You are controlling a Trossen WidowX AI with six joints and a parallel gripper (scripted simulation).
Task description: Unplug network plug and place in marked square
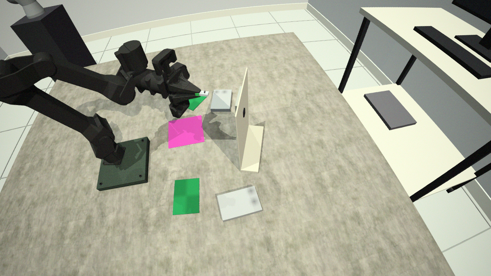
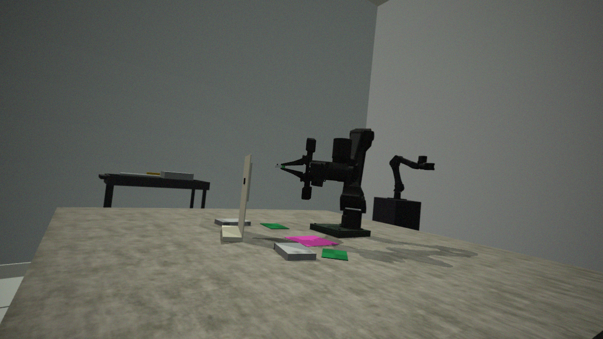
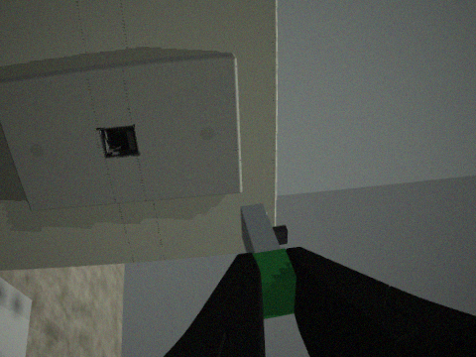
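Now: gripper tip 220 mm above the marked square, 100 mm past it and 60 mm to the right of it. From my gripper tip the other things lie so: cream upright panel 110 mm below, 110 mm ahead, 20 mm to the right; network plug right at my gripper tip.
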